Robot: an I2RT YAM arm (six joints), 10 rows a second.
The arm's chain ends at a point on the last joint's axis. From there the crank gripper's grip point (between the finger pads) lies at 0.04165 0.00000 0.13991 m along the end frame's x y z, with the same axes.
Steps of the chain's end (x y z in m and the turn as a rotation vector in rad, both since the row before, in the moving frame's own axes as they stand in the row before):
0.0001 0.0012 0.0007 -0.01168 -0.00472 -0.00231
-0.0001 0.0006 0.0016 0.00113 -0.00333 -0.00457
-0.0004 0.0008 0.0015 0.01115 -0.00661 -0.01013
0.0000 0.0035 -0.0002 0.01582 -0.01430 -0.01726
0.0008 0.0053 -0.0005 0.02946 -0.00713 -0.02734
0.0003 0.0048 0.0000 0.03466 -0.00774 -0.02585
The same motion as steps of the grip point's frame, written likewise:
-0.0006 0.0027 0.0009 -0.01168 -0.00472 -0.00231
-0.0006 0.0003 0.0017 0.00113 -0.00333 -0.00457
-0.0013 -0.0012 0.0018 0.01115 -0.00661 -0.01013
-0.0020 0.0006 0.0004 0.01582 -0.01430 -0.01726
-0.0003 0.0001 -0.0003 0.02946 -0.00713 -0.02734
-0.0009 -0.0011 0.0002 0.03466 -0.00774 -0.02585

